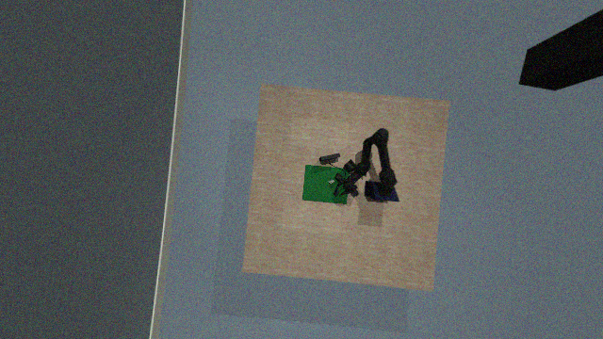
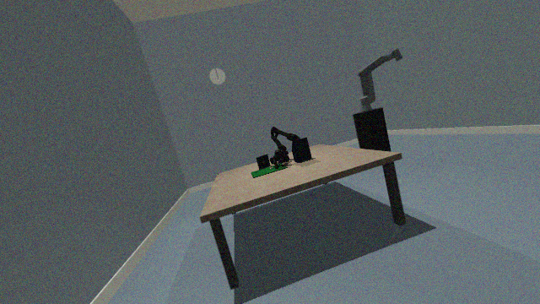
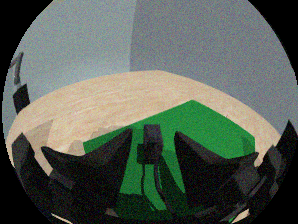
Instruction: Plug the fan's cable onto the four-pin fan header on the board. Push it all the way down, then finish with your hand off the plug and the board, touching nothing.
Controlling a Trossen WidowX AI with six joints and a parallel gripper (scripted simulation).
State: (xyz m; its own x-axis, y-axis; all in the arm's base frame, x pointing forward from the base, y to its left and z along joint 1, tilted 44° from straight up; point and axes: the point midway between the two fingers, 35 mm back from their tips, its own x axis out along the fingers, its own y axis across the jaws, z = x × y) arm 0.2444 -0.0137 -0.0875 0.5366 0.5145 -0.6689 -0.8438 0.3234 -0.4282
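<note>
My gripper tip is now 20 mm above the dark plug. Also, from my gripper tip: green board 80 mm ahead, 40 mm to the right, 60 mm below; then dark fan 100 mm ahead, 210 mm to the right, 10 mm above; then white fan header 50 mm ahead, 70 mm to the right, 50 mm below.
</note>
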